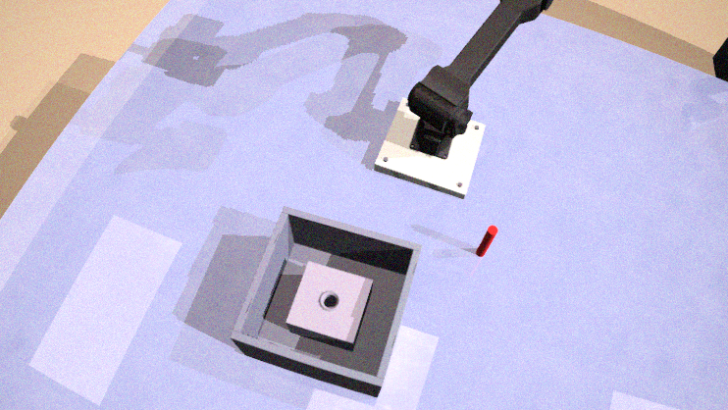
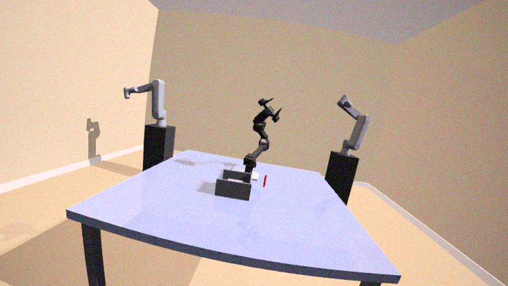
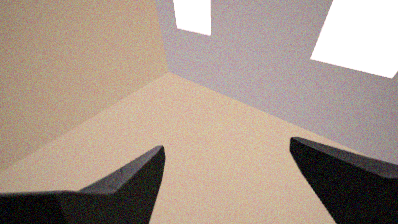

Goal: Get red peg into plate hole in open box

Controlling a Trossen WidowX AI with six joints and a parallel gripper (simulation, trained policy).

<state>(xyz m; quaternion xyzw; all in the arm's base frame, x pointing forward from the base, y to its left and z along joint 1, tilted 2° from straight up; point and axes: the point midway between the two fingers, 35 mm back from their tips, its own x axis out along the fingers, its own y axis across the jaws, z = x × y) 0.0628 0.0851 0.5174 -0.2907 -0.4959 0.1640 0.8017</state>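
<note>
The red peg is 100 mm ahead of my gripper tip and 510 mm below it. Round my gripper tip: dark grey box: 260 mm ahead, 180 mm to the right, 530 mm below; then grey plate: 260 mm ahead, 180 mm to the right, 510 mm below.
</note>
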